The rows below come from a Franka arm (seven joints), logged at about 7 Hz.
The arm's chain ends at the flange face. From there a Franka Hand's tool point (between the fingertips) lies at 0.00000 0.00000 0.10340 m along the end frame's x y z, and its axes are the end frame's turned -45 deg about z.
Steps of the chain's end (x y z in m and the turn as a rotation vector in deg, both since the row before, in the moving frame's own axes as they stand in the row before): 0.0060, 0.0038, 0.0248, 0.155, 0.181, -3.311; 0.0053, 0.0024, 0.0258, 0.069, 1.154, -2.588; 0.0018, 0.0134, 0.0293, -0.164, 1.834, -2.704; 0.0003, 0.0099, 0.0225, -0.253, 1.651, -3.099; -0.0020, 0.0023, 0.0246, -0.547, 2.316, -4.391; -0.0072, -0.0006, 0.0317, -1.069, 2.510, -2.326; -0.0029, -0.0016, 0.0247, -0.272, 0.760, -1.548
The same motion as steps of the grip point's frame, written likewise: 0.0020, 0.0070, 0.0248, -0.018, 0.238, -3.311; 0.0036, 0.0068, 0.0258, -0.767, 0.865, -2.588; -0.0060, 0.0132, 0.0292, -1.413, 1.181, -2.704; -0.0049, 0.0096, 0.0225, -1.346, 0.989, -3.099; -0.0006, 0.0038, 0.0245, -2.024, 1.251, -4.391; -0.0027, -0.0010, 0.0316, -2.531, 1.019, -2.326; -0.0003, -0.0019, 0.0247, -0.730, 0.345, -1.548
